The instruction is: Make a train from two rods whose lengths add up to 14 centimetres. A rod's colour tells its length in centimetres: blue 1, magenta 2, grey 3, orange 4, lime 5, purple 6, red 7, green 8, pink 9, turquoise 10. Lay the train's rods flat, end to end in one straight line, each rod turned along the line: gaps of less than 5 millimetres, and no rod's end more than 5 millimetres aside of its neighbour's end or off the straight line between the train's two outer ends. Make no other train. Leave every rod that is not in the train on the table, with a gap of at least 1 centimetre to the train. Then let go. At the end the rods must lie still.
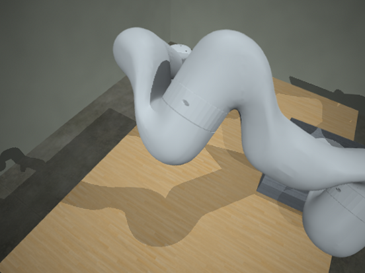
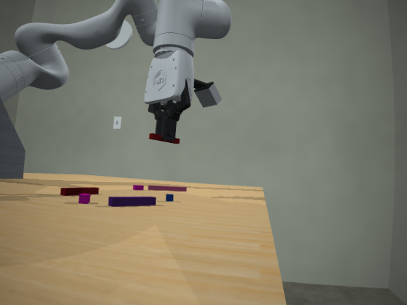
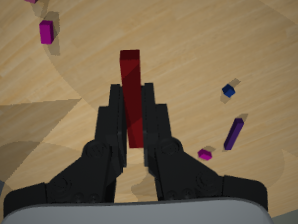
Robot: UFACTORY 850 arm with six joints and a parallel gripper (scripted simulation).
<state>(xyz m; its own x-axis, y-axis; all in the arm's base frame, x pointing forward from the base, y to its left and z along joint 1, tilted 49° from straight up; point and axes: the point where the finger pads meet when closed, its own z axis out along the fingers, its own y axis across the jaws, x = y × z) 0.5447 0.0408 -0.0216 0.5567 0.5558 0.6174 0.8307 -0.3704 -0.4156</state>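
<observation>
My hand is 12 cm to the left of the blue cube, 12 cm above it and 5 cm short of it. Round my hand: pink rod: 12 cm below, 10 cm to the left, 2 cm behind; then purple rod: 21 cm to the right, 12 cm below, 2 cm ahead; then red rod: 2 cm below.
</observation>
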